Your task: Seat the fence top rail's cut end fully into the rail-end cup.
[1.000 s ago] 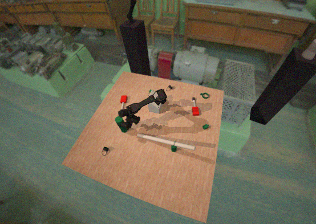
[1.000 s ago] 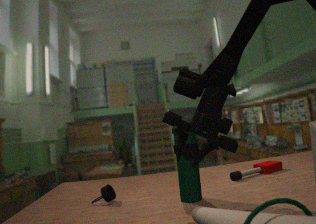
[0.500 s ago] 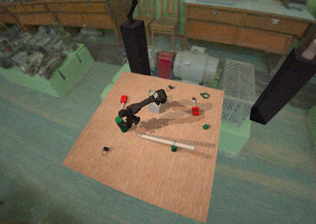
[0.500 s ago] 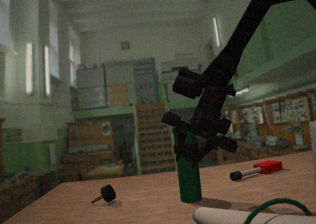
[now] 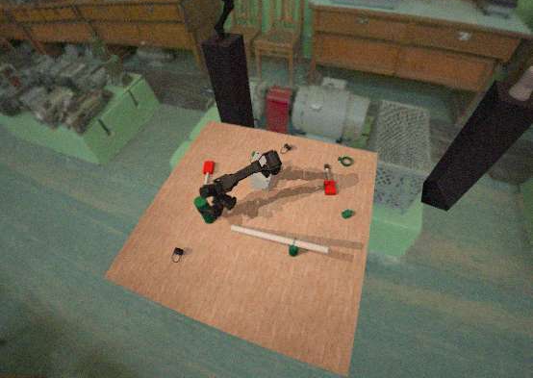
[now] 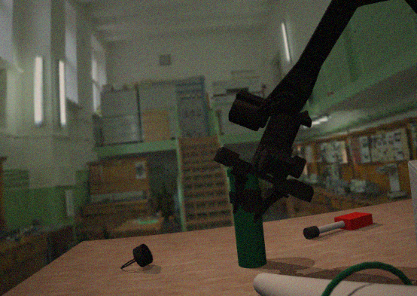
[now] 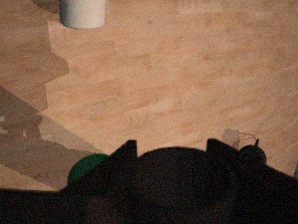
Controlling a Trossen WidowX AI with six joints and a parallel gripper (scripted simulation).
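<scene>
Now: gripper tip 3 cm to the left of the dark rail-end cup, 3 cm below it and 2 cm past it. From my gripper tip the other things lie so: small green piece: 62 cm to the left, 37 cm behind, 10 cm below; green loop cap: 42 cm to the left, 4 cm behind, 1 cm below.
</scene>
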